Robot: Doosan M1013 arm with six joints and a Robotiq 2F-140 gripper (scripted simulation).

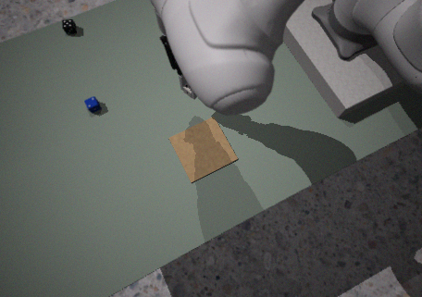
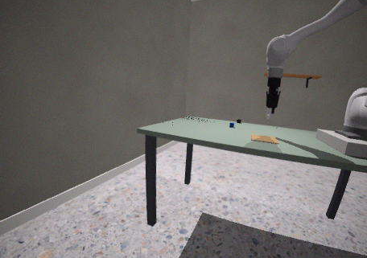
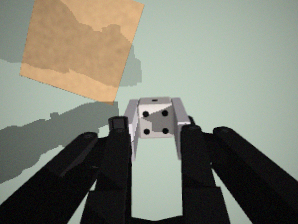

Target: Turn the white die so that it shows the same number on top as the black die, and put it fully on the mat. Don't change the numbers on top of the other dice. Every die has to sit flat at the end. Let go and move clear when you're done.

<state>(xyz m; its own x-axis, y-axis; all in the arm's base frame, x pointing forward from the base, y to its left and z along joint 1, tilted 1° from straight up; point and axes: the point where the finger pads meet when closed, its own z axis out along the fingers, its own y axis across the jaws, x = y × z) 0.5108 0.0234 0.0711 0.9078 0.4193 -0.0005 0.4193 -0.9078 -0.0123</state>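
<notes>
My hand is 2 cm short of the brown mat, 12 cm to the right of it and 14 cm above it. The rest, counted from my hand: blue die 25 cm ahead, 12 cm to the right, 12 cm below; then black die 24 cm ahead, 39 cm to the right, 12 cm below; then white die 2 cm below.
</notes>
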